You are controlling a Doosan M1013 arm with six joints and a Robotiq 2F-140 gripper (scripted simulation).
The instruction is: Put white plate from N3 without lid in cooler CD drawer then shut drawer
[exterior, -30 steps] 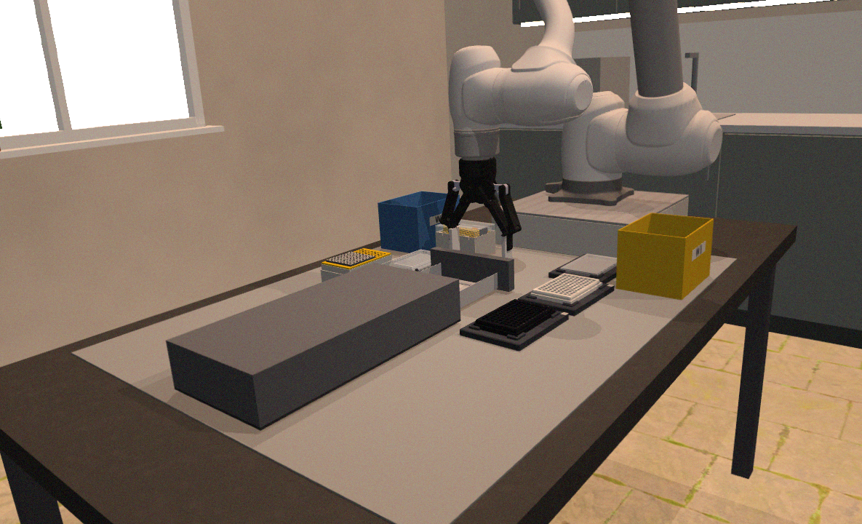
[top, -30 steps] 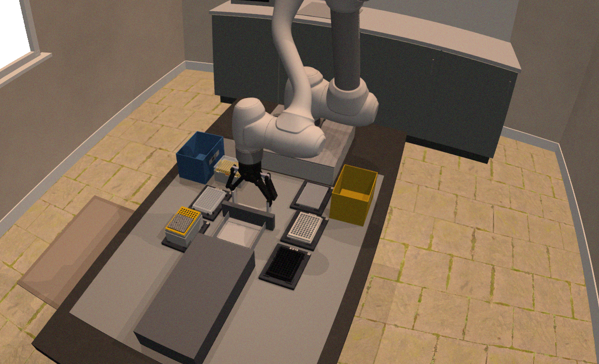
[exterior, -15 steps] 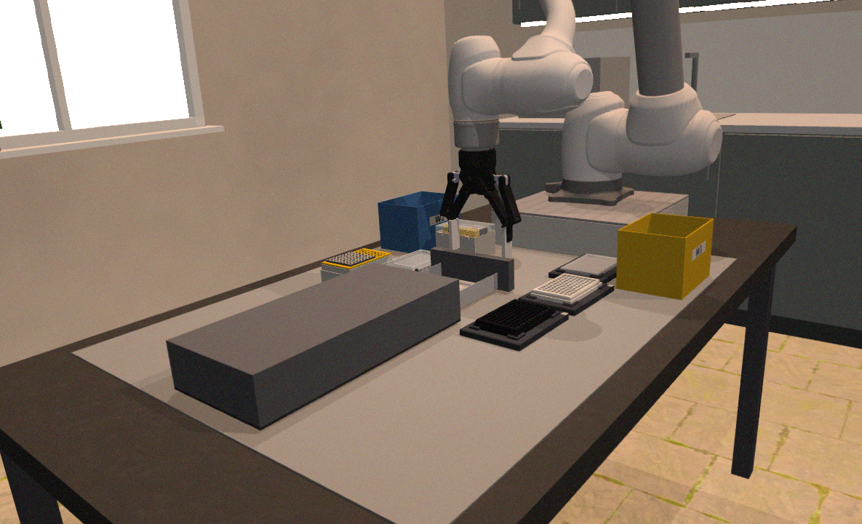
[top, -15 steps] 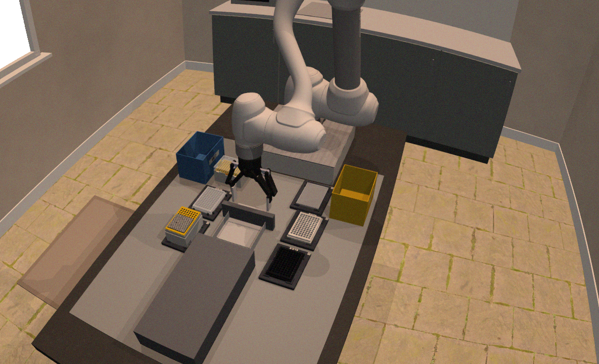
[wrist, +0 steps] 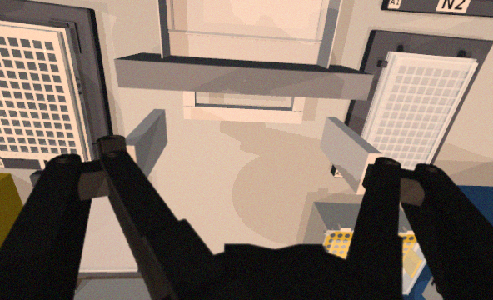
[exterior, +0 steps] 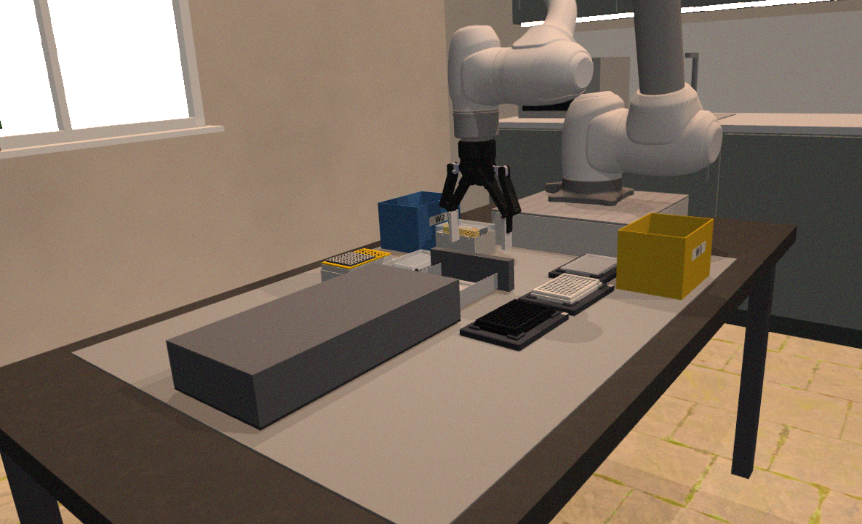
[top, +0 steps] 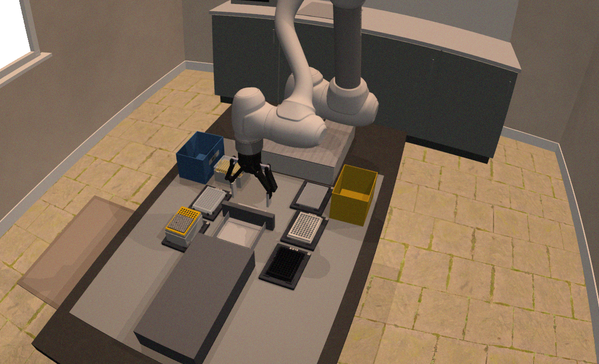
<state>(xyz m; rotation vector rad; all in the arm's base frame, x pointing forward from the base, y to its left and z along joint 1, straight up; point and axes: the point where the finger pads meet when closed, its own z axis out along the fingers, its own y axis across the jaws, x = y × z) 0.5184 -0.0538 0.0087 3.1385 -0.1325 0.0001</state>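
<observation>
Now: the white plate 10 mm ahead of my hand, 200 mm to the left of it and 80 mm below it. Round my hand: flat cover 160 mm behind, 190 mm to the left, 80 mm below; yellow-topped tip box 150 mm ahead, 210 mm to the right, 40 mm below; drawer 140 mm ahead, 10 mm to the right, 70 mm below.
</observation>
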